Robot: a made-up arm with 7 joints.
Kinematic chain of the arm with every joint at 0, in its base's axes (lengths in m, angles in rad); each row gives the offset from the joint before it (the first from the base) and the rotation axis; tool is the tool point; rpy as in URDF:
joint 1: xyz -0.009 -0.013 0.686 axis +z
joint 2: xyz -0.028 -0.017 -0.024 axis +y
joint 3: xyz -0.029 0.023 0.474 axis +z
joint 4: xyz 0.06 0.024 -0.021 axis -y
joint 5: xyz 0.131 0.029 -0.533 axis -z
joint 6: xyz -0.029 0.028 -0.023 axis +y
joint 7: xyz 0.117 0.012 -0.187 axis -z
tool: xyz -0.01 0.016 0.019 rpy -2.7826 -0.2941 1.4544
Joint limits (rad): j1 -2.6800..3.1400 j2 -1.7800..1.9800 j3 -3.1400..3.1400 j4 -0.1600..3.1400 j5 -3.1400..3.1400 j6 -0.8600..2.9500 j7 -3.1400..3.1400
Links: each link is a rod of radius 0.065 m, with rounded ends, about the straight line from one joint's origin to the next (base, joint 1, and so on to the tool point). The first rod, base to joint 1, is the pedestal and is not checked.
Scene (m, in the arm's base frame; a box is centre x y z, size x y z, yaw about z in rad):
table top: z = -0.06
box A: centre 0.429 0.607 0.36 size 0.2 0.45 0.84 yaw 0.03
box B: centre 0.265 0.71 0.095 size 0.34 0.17 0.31 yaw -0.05
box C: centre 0.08 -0.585 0 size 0.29 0.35 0.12 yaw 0.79
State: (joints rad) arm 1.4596 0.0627 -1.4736 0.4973 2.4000 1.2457 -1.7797
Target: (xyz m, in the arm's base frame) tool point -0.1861 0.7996 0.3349
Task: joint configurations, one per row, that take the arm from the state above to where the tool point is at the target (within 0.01 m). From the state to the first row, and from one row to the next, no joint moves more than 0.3 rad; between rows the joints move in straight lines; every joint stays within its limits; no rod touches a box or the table.
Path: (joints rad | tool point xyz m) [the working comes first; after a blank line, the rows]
Joints at the target: 2.1545 0.9449 -0.5607 1.2194 2.3626 1.2886 -1.8001
Straight joint move there: touches box A.

1: 1.4420 -0.1122 -1.4247 0.7342 2.4130 0.9873 -1.8584 | 0.6995 0.0438 0.7441
2: 1.4244 -0.2870 -1.3758 0.9710 2.4260 0.7288 -1.9371 | 0.7533 -0.0162 0.8992
3: 1.4067 -0.4619 -1.3269 1.2079 2.4390 0.4704 -2.0158 | 0.7621 -0.1284 1.0499
4: 1.3891 -0.6367 -1.2780 1.4448 2.4520 0.2120 -2.0945 | 0.7219 -0.2869 1.1690
5: 1.6383 -0.3498 -1.0213 1.4230 2.4666 0.3911 -2.0661 | 0.6569 0.2414 1.2608
6: 1.8876 -0.0629 -0.7647 1.4013 2.4812 0.5702 -2.0378 | 0.3267 0.6738 1.1913
7: 2.1368 0.2240 -0.5081 1.3796 2.4959 0.7493 -2.0095 | -0.1549 0.8446 0.9900
8: 2.3860 0.5109 -0.2515 1.3578 2.5105 0.9284 -1.9812 | -0.6041 0.7015 0.7216
9: 2.6352 0.7979 0.0052 1.3361 2.5251 1.1075 -1.9529 | -0.8599 0.3224 0.4630
10: 2.3949 0.8714 -0.2777 1.2778 2.4439 1.1981 -1.8765 | -0.5773 0.6431 0.3735
11: 2.1545 0.9449 -0.5607 1.2194 2.3626 1.2886 -1.8001 | -0.1860 0.7996 0.3349

